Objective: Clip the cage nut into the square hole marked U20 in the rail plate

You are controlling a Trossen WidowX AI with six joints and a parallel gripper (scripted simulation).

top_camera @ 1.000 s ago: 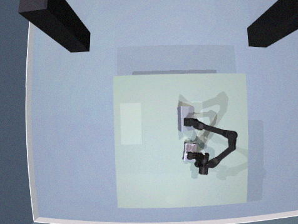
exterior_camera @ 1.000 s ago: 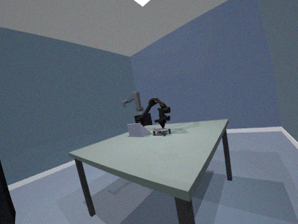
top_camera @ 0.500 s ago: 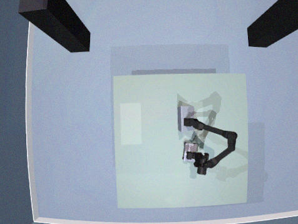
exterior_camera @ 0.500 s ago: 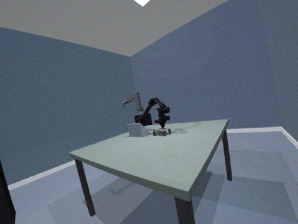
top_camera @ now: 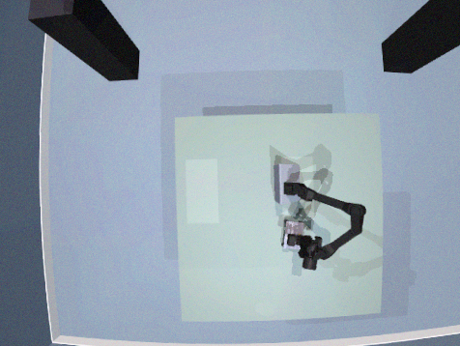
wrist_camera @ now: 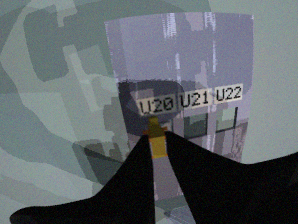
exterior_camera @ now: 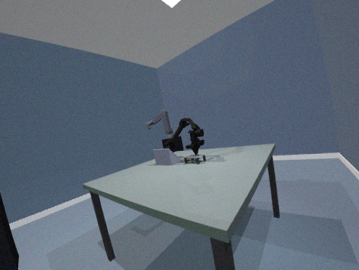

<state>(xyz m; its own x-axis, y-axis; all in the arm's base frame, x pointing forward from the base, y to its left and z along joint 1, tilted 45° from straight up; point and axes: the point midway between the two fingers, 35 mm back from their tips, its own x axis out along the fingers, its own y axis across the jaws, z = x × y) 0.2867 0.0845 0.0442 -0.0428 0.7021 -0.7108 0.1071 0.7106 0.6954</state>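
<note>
Right now my gripper tip is 10 mm above the cage nut.
</note>
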